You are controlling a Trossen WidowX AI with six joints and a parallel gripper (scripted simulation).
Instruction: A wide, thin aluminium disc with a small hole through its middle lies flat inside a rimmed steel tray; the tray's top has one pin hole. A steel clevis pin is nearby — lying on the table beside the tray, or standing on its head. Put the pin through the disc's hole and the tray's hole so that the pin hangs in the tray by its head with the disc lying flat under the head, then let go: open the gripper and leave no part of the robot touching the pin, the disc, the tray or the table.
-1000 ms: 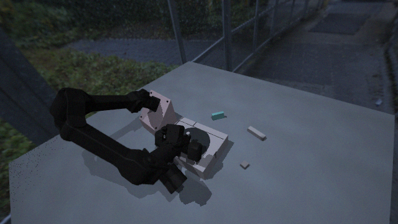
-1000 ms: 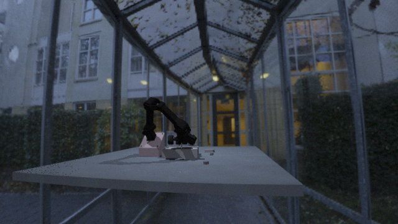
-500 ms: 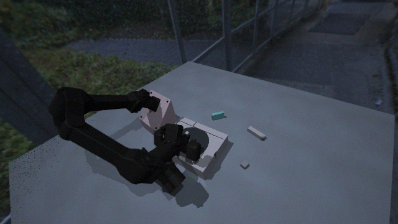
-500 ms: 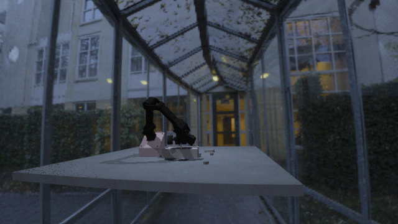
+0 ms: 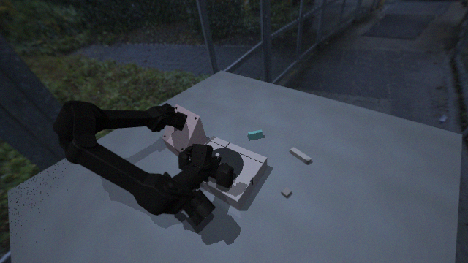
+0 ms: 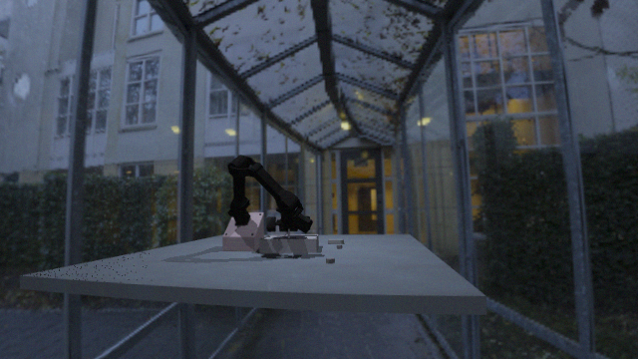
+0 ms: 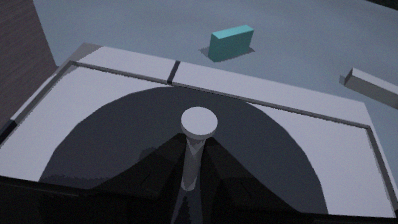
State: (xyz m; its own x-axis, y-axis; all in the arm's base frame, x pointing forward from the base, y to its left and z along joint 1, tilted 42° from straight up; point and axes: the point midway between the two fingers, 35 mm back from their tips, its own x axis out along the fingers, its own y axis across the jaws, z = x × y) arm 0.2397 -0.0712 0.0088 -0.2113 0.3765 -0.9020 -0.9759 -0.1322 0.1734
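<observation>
The rimmed steel tray lies 5 cm below my gripper tip, 1 cm to the left of it and 1 cm ahead of it. Round my gripper tip: dark aluminium disc (3 cm below); then teal block (22 cm to the left, 7 cm below, 1 cm behind); then steel clevis pin (1 cm below).
</observation>
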